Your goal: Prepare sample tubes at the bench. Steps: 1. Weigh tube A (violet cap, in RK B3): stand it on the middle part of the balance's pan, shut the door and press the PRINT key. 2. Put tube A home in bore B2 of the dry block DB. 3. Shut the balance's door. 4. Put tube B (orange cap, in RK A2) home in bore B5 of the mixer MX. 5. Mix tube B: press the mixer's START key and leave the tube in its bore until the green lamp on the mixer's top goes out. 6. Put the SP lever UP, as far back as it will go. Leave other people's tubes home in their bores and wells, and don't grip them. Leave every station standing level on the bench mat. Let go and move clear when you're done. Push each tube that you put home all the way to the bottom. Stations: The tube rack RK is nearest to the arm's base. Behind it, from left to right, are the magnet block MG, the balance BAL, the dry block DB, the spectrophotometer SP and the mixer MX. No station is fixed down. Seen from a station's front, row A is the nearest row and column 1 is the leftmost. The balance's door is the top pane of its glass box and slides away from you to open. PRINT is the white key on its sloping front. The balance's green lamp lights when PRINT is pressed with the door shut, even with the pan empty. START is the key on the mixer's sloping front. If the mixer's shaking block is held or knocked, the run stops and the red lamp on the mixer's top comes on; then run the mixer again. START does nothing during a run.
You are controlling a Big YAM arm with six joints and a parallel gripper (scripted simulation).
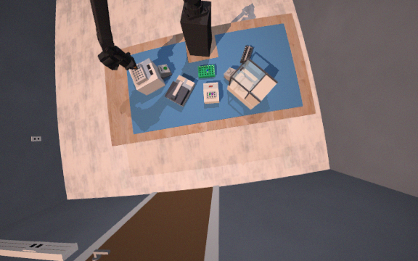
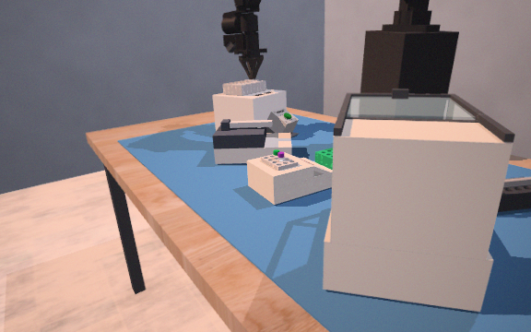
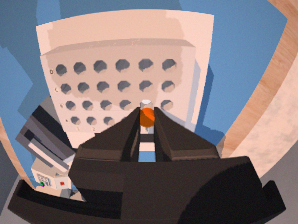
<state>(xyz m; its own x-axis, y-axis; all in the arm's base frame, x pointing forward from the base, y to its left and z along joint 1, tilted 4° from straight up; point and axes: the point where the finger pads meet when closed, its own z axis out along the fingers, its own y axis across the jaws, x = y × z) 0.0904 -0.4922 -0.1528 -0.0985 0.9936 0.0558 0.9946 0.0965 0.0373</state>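
Now: the orange-capped tube 20 mm below my hand. Round my hand: mixer's shaking block (30 mm below, 30 mm ahead, 10 mm to the right); then spectrophotometer lever (220 mm ahead, 210 mm to the left, 90 mm below); then mixer's start key (170 mm to the left, 120 mm below, 10 mm ahead).
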